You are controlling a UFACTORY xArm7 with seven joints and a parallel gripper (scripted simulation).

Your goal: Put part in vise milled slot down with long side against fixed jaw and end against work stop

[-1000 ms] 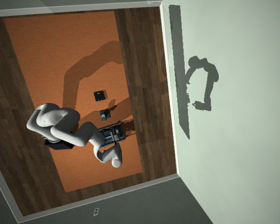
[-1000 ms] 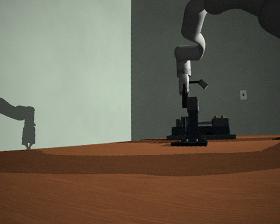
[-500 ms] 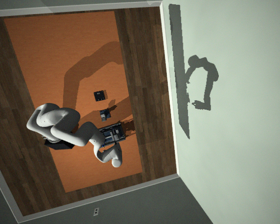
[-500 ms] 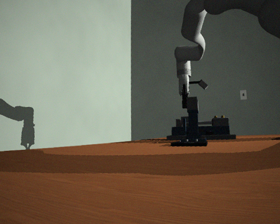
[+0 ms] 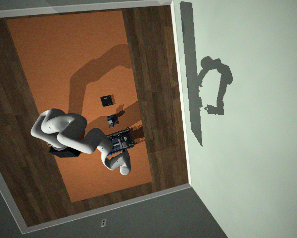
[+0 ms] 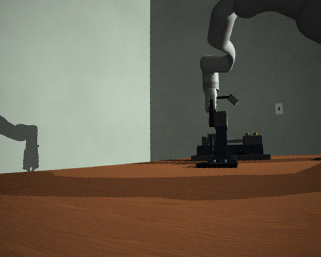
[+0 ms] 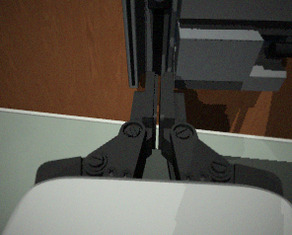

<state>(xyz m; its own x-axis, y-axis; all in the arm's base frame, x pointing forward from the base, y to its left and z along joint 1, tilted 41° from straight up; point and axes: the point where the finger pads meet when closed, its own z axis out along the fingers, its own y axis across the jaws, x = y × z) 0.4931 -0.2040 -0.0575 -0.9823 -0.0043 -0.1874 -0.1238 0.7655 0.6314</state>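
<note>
The grey part lies 8 cm below my hand and 4 cm to the left of it. Also, from my hand: grey jaw 9 cm below, 6 cm to the left, 4 cm behind; dark rail 13 cm below, 7 cm behind, 4 cm to the right; work stop 11 cm to the left, 8 cm below, 1 cm behind.
</note>
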